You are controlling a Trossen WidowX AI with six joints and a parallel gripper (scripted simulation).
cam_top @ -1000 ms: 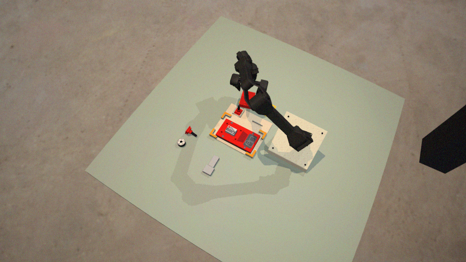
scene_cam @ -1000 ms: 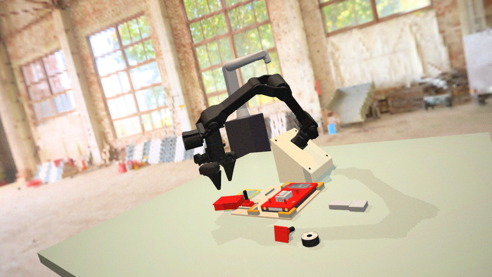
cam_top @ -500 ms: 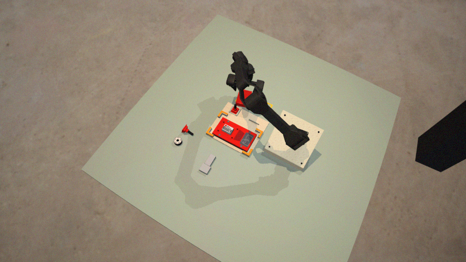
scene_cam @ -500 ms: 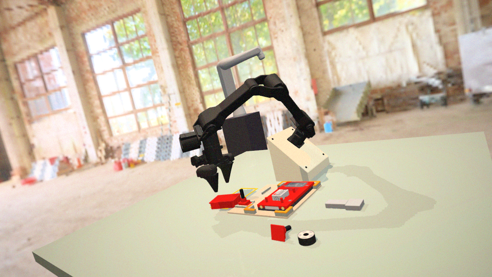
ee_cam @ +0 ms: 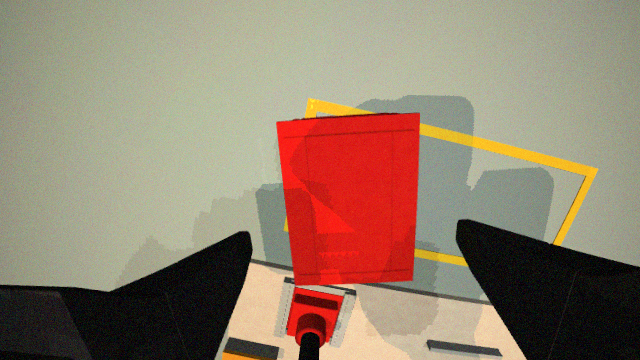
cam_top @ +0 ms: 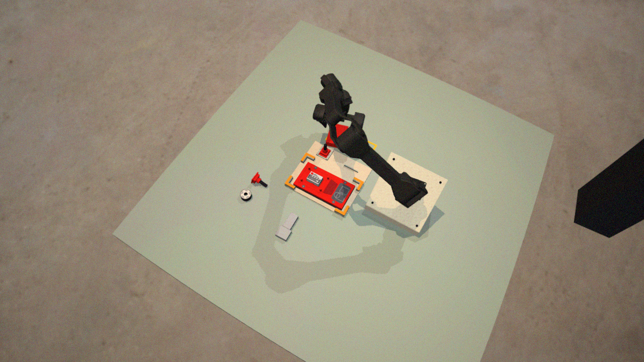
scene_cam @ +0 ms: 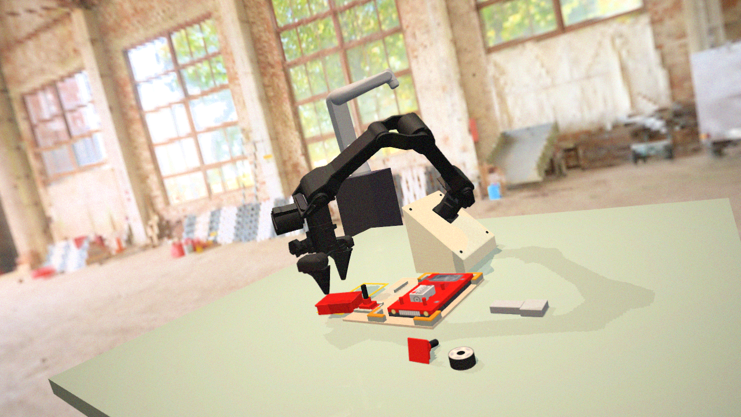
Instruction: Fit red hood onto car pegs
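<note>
My gripper tip is now 40 mm above the red hood. Also, from my gripper tip: grey engine block (230 mm to the left, 30 mm below, 10 mm behind); wheel (380 mm to the left, 190 mm ahead, 50 mm below); black pin (90 mm to the left, 20 mm below, 10 mm ahead).
</note>
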